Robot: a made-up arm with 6 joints.
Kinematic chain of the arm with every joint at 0, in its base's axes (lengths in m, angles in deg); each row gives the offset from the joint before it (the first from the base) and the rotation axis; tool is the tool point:
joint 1: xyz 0 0 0.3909 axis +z
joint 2: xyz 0 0 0 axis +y
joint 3: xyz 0 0 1.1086 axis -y
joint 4: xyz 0 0 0 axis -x
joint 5: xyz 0.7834 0 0 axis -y
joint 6: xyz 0 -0.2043 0 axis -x
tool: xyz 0 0 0
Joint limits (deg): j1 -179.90..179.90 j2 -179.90..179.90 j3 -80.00..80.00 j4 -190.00..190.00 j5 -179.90..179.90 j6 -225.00..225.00
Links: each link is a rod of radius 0.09 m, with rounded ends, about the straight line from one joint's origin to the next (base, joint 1, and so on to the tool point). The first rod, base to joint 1, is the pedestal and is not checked.
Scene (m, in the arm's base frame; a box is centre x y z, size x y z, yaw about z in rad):
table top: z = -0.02
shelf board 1: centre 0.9 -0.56 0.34 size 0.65 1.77 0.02 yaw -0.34
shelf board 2: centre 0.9 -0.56 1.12 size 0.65 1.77 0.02 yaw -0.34
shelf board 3: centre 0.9 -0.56 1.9 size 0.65 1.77 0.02 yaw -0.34
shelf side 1: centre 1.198 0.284 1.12 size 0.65 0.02 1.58 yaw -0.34
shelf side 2: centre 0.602 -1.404 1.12 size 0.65 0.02 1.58 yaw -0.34
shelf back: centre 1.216 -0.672 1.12 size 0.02 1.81 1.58 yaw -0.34
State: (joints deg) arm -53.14 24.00 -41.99 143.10 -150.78 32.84
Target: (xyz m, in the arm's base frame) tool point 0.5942 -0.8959 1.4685
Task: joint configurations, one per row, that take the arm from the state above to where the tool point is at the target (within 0.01 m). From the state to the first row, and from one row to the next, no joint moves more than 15 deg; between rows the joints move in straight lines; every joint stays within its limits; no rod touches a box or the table.
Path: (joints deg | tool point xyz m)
1: -62.00 19.00 -51.87 142.88 -150.78 32.84 | 0.4885 -0.5717 0.7394
2: -70.86 14.00 -61.74 142.66 -150.78 32.84 | 0.3440 -0.4959 0.7378
3: -75.39 9.76 -50.34 139.85 -150.78 32.84 | 0.3258 -0.6309 0.8700
4: -79.92 5.52 -38.94 137.03 -150.78 32.84 | 0.2808 -0.7254 1.0450
5: -84.45 1.29 -27.54 134.22 -150.78 32.84 | 0.2174 -0.7644 1.2497
6: -88.97 -2.95 -16.13 131.41 -150.78 32.84 | 0.1484 -0.7381 1.4686
7: -76.46 5.54 -6.35 132.41 -150.78 32.84 | 0.3458 -0.8473 1.4805
8: -63.95 14.02 3.43 133.42 -150.78 32.84 | 0.5943 -0.8959 1.4684

